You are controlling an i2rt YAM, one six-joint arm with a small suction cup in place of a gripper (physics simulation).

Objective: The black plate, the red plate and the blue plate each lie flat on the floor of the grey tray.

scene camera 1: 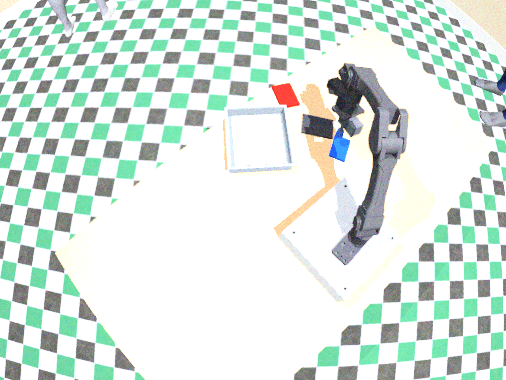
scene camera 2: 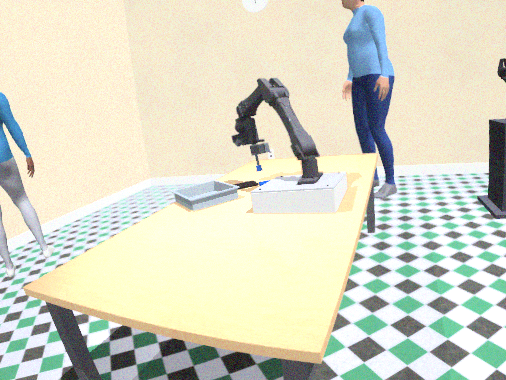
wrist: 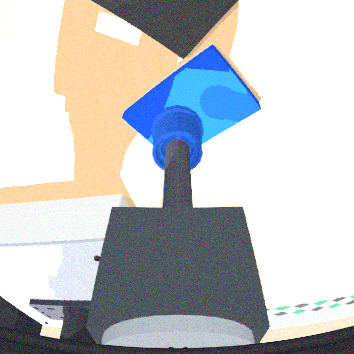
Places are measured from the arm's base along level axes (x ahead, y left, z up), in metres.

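Pixels of known places: hand at its tool point: (scene camera 1: pixel 339 134) (scene camera 2: pixel 259 170) (wrist: pixel 176 128); arm's base at its link origin: (scene camera 1: pixel 357 237) (scene camera 2: pixel 311 179) (wrist: pixel 84 308).
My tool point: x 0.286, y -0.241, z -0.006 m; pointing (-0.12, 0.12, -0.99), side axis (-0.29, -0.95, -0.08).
Ahead of a thing's pixels: the offset from my tool point to its top centre.
The blue plate {0.026 m back, 0.003 m left, 0.060 m down} (scene camera 1: pixel 340 148) (scene camera 2: pixel 263 182) (wrist: pixel 207 95) lies flat on the table right of the grey tray {0.196 m ahead, 0.207 m left, 0.020 m down} (scene camera 1: pixel 288 135) (scene camera 2: pixel 206 199). My suction cup (wrist: pixel 177 135) (scene camera 1: pixel 339 131) (scene camera 2: pixel 258 167) hangs above the blue plate's near edge and carries nothing. The gap between cup and plate shows in scene camera 2. The black plate {0.090 m ahead, 0.003 m right, 0.061 m down} (scene camera 1: pixel 318 126) (scene camera 2: pixel 246 184) (wrist: pixel 175 21) lies between the tray and the blue plate. The red plate {0.265 m ahead, 0.014 m right, 0.059 m down} (scene camera 1: pixel 285 94) lies beyond the tray's far right corner. The tray holds nothing.
The arm stands on a white base block (scene camera 1: pixel 310 245) (scene camera 2: pixel 292 198) near the plates. A person in blue (scene camera 2: pixel 370 81) stands behind the table; another person (scene camera 2: pixel 9 171) walks at the left. A black stand (scene camera 2: pixel 496 163) is at the far right.
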